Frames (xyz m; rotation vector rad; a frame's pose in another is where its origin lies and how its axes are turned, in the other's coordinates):
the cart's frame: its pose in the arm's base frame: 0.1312 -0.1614 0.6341 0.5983 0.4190 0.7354
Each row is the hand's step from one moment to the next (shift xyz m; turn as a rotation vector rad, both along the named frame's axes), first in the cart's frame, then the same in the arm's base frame.
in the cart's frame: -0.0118 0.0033 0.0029 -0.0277 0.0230 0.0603
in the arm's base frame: -0.0080 -0.0076 0.0060 0.0031 -0.0280 0.0643
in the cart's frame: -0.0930 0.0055 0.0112 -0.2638 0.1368 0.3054
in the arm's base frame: -0.0591 -0.0682 0.0256 -0.0777 -0.2194 0.3569
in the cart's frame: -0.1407 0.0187 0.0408 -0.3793 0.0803 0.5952
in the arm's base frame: -0.0815 -0.1055 0.0634 0.0317 -0.4396 0.5571
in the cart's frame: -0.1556 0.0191 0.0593 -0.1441 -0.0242 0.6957
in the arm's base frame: -0.0816 -0.1227 0.0799 0.2969 -0.3664 0.5319
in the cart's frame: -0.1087 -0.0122 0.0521 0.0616 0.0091 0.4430
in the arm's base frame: -0.0385 -0.1046 0.0476 0.2801 -0.1077 0.3318
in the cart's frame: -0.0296 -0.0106 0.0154 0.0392 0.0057 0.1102
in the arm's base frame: -0.0062 -0.0332 0.0092 0.0840 -0.0074 0.0812
